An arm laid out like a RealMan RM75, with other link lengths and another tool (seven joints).
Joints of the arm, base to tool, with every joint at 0 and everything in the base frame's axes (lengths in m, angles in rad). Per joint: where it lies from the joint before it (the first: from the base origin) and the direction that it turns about. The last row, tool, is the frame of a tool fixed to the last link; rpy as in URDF.
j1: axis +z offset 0 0 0.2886
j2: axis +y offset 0 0 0
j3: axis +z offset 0 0 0.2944
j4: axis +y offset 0 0 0
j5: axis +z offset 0 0 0.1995
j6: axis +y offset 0 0 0
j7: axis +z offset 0 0 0.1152
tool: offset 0.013 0.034 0.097 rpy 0 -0.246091 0.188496
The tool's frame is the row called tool.
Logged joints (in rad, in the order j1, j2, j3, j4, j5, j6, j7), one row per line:
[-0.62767, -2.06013, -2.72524, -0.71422, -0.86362, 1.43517, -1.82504]
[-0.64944, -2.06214, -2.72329, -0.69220, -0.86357, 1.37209, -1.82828]
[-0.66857, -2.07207, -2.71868, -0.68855, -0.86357, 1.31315, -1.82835]
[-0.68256, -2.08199, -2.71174, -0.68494, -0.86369, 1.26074, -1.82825]
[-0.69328, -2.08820, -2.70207, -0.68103, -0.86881, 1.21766, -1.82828]
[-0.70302, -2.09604, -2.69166, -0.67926, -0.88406, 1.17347, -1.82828]
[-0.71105, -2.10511, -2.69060, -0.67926, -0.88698, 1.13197, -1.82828]
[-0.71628, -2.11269, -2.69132, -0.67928, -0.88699, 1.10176, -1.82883]
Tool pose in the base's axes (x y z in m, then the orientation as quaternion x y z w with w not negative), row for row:
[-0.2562, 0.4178, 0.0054, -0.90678, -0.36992, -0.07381, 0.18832]
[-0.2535, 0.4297, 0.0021, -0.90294, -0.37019, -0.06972, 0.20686]
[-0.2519, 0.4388, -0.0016, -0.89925, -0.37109, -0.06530, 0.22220]
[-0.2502, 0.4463, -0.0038, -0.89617, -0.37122, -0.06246, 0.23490]
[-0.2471, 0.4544, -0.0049, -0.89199, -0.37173, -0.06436, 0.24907]
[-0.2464, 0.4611, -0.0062, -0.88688, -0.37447, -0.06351, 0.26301]
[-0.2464, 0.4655, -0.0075, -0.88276, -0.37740, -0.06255, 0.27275]
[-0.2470, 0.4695, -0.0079, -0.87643, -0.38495, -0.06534, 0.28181]
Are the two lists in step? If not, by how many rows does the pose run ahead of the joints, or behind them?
The pose runs 1 row ahead of the joints: the pose in row i belongs to the joints in row i + 1.
